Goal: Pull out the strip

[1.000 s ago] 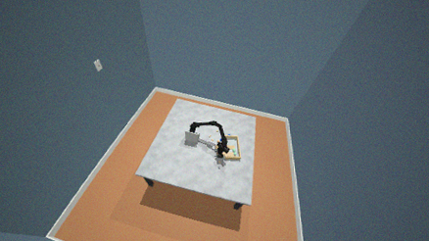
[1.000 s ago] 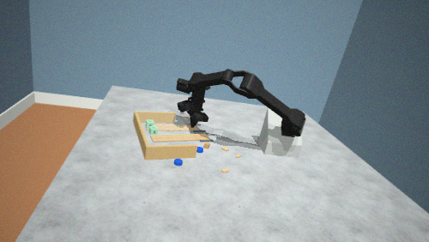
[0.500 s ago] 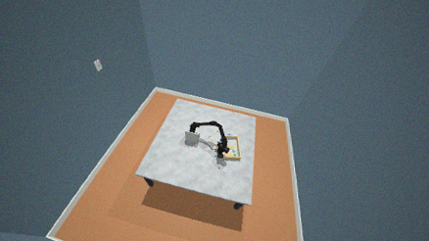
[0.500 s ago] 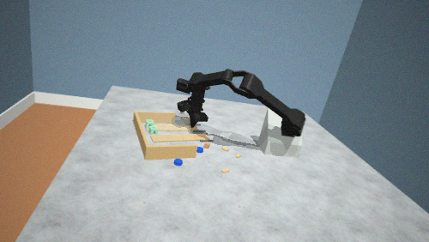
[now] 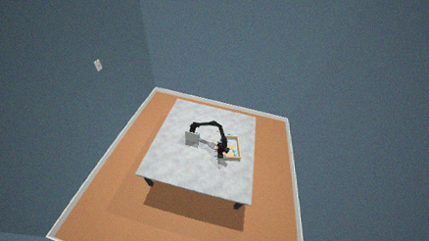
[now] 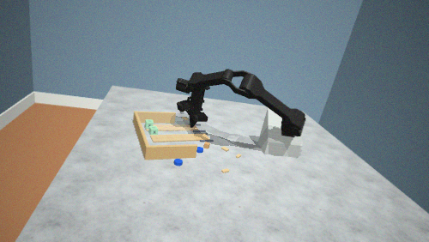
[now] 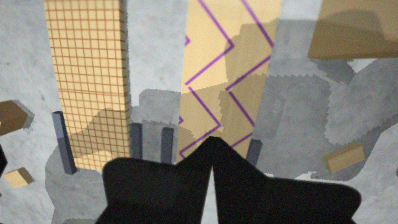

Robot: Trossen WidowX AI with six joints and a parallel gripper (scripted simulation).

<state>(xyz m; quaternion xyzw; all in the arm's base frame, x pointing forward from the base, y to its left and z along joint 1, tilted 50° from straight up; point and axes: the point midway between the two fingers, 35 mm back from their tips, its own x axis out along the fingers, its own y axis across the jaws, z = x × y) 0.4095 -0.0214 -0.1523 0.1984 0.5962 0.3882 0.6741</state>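
My gripper tip is now 9 cm short of the strip and 3 cm to the right of it. Also, from my gripper tip: grey disc: 4 cm ahead, 17 cm to the right.
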